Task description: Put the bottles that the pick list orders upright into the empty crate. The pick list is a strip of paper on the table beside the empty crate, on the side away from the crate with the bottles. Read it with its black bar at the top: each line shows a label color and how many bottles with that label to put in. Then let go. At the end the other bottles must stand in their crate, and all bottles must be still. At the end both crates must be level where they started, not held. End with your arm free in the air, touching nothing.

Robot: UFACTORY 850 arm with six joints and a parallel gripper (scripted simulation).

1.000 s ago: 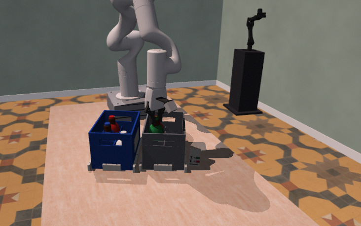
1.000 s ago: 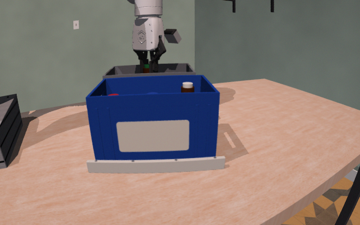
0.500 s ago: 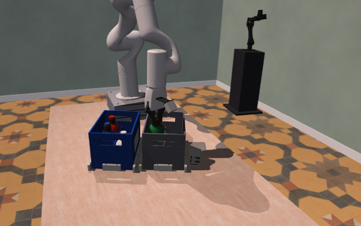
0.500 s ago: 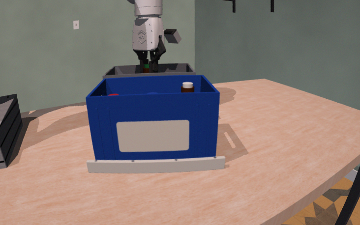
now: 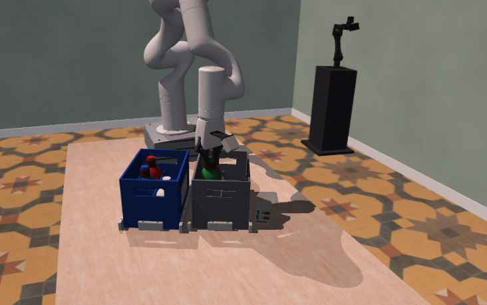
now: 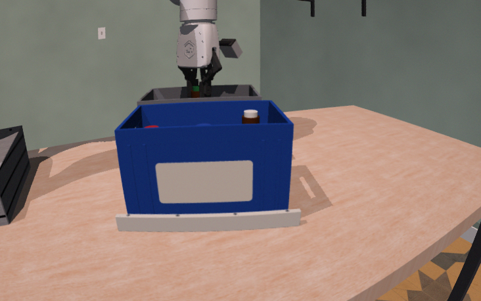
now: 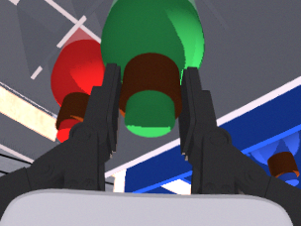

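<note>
Right now my hand is 70 mm above the green bottle. From my hand the other things lie so: grey crate: 10 mm ahead, 40 mm to the left, 100 mm below; then white-cap bottle: 60 mm ahead, 160 mm to the right, 100 mm below; then red-label bottle: 90 mm behind, 20 mm to the left, 100 mm below.
</note>
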